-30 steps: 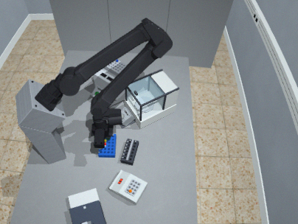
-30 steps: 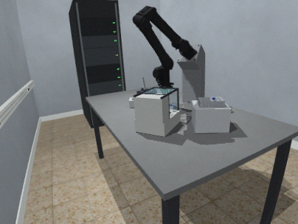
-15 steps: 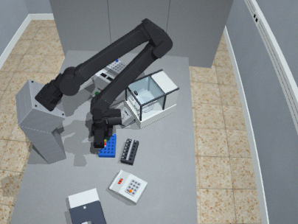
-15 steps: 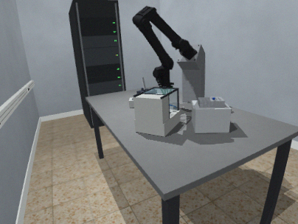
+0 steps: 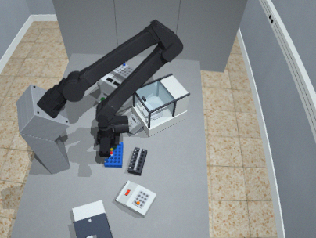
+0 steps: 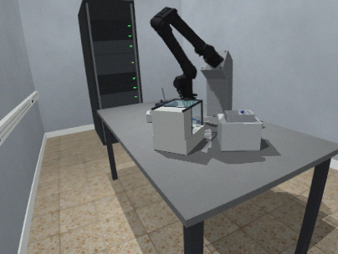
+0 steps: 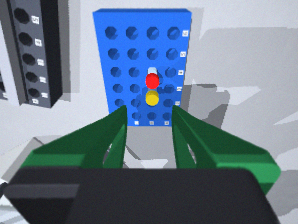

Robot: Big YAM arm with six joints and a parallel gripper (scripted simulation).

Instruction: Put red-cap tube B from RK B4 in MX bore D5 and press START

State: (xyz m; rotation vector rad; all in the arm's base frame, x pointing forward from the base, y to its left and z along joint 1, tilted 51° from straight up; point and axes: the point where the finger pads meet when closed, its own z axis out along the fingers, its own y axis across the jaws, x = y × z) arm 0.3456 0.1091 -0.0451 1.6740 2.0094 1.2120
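My hand is 8 cm above the yellow-capped tube, 1 cm to the right of it and 1 cm past it. Round my hand: black magnet block (13 cm ahead, 8 cm below, 2 cm to the left); then blue tube rack RK (9 cm below, 1 cm to the left); then dry block (20 cm ahead, 16 cm to the right, 7 cm below).
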